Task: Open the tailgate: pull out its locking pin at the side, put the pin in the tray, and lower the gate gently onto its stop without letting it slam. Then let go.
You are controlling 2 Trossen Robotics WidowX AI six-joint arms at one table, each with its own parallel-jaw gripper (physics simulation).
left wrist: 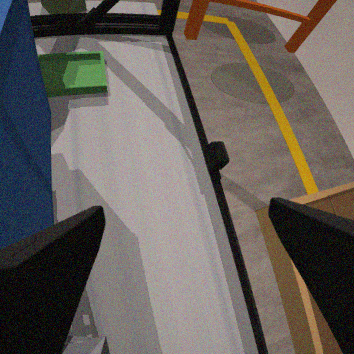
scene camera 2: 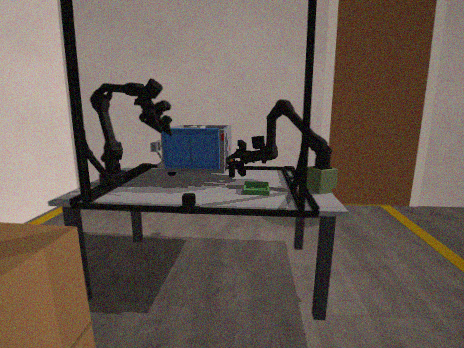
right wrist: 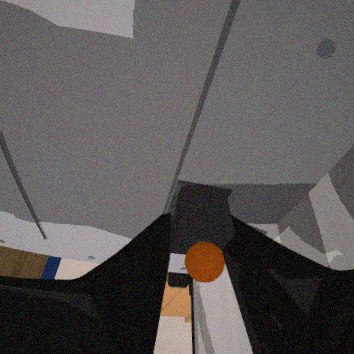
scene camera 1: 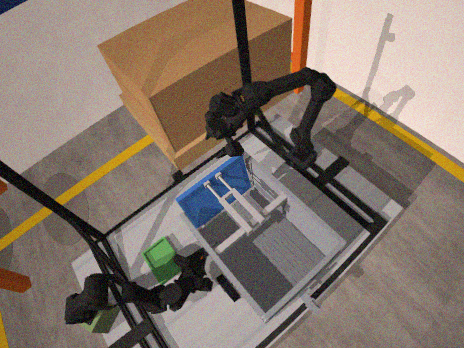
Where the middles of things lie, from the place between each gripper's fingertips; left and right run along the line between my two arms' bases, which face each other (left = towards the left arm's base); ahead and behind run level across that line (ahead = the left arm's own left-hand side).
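The orange-tipped locking pin (right wrist: 204, 261) is 22 cm to the right of my left hand, 24 cm ahead of it and 15 cm below it. There's a grey truck bed (right wrist: 118, 118) too, and that's 8 cm to the right of my left hand, 35 cm ahead and 13 cm below.
Taken from my right hand, the orange-tipped locking pin is 1 cm ahead and 1 cm to the left, while the grey truck bed is 12 cm ahead, 16 cm to the left and 3 cm above.
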